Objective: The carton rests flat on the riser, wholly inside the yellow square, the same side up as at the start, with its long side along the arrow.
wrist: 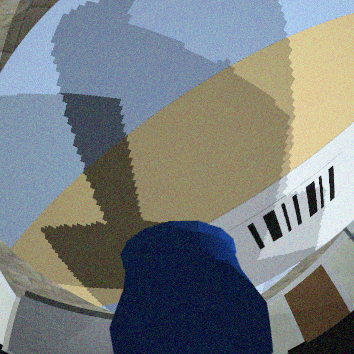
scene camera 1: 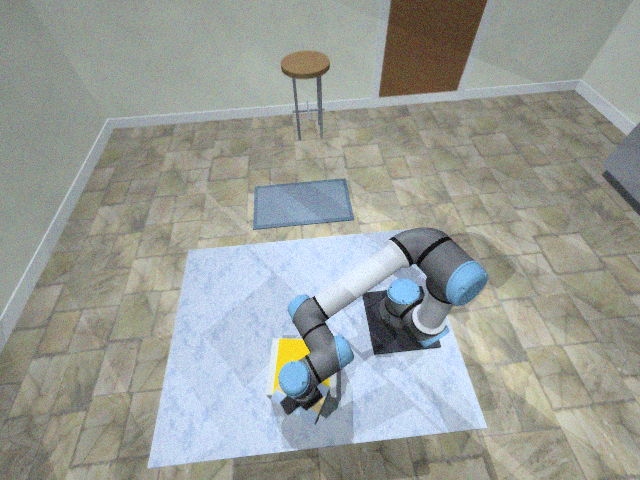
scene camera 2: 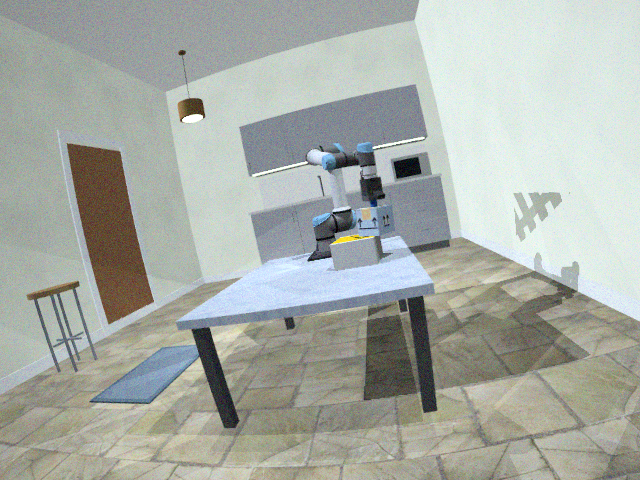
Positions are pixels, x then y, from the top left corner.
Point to a riser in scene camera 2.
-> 352, 251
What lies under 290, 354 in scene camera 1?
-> A riser.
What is my suction cup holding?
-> A carton.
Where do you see a carton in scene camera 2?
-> At 372, 221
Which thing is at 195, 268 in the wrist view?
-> My suction cup.
